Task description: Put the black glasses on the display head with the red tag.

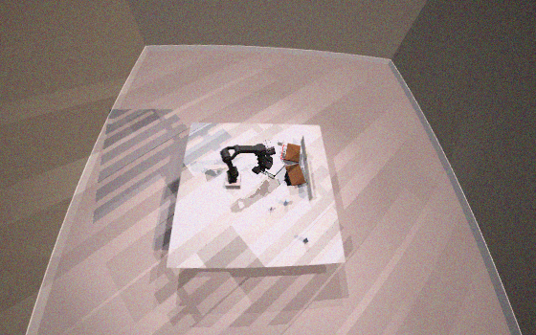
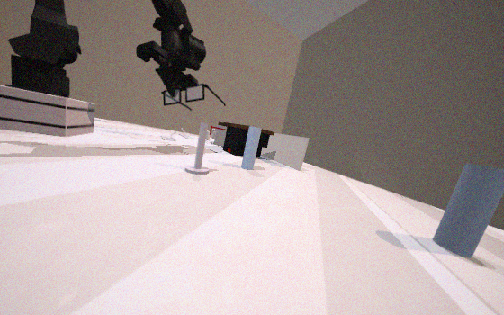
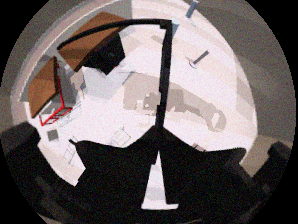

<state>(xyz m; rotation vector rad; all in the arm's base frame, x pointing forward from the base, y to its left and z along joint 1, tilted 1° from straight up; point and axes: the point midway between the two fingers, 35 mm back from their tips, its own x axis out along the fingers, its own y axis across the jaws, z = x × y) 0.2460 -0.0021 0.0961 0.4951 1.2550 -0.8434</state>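
The brown head is 230 mm ahead of my gripper tip, 50 mm to the right of it and 90 mm below it. Also, from my gripper tip: white panel (400 mm ahead, 30 mm to the left, 90 mm below).
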